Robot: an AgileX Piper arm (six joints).
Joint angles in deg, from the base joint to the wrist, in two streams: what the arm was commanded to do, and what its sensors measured. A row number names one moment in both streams.
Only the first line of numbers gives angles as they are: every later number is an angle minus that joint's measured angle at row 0.
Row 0, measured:
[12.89 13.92 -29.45 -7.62 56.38 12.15]
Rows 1 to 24, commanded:
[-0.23 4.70 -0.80 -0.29 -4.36 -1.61]
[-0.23 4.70 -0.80 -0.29 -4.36 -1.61]
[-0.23 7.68 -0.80 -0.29 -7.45 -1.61]
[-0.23 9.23 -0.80 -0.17 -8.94 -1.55]
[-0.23 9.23 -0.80 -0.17 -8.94 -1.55]
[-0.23 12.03 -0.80 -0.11 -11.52 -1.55]
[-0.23 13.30 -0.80 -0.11 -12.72 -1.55]
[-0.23 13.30 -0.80 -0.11 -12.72 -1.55]
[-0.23 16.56 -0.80 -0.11 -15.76 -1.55]
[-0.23 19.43 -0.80 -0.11 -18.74 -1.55]
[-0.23 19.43 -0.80 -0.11 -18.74 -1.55]
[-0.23 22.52 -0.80 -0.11 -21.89 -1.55]
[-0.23 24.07 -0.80 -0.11 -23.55 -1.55]
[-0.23 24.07 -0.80 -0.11 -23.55 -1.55]
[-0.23 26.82 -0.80 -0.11 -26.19 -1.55]
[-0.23 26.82 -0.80 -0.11 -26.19 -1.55]
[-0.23 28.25 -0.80 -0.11 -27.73 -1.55]
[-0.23 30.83 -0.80 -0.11 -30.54 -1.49]
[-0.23 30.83 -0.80 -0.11 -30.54 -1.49]
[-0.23 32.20 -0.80 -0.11 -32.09 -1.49]
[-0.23 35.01 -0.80 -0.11 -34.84 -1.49]
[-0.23 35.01 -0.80 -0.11 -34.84 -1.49]
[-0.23 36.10 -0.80 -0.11 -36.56 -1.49]
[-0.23 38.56 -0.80 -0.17 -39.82 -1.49]
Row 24, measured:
[0.00 35.81 -0.52 0.00 -34.89 -0.63]
